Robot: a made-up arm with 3 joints. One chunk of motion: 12 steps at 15 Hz.
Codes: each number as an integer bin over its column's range. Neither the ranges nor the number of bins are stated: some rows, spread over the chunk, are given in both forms.
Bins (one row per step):
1: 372 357 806 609 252 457
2: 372 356 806 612 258 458
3: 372 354 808 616 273 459
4: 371 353 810 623 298 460
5: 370 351 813 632 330 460
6: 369 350 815 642 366 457
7: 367 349 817 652 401 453
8: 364 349 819 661 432 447
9: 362 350 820 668 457 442
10: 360 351 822 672 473 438
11: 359 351 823 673 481 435
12: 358 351 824 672 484 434
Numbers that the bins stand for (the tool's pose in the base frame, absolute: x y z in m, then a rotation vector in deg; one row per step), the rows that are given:
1: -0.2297 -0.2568 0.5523 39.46 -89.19 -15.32
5: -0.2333 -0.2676 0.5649 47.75 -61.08 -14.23
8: -0.2441 -0.2712 0.5757 58.20 -24.32 -18.92
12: -0.2550 -0.2676 0.5847 62.16 -5.59 -23.60
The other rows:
2: -0.2297 -0.2586 0.5523 40.54 -87.03 -14.95
3: -0.2297 -0.2622 0.5559 41.98 -81.62 -14.59
4: -0.2315 -0.2640 0.5595 44.50 -72.61 -14.23
6: -0.2351 -0.2694 0.5685 51.35 -48.11 -15.32
7: -0.2387 -0.2712 0.5721 54.95 -35.50 -16.76
9: -0.2477 -0.2694 0.5775 60.72 -15.32 -20.72
10: -0.2514 -0.2676 0.5811 62.16 -9.55 -22.16
11: -0.2532 -0.2676 0.5829 62.52 -6.67 -23.24

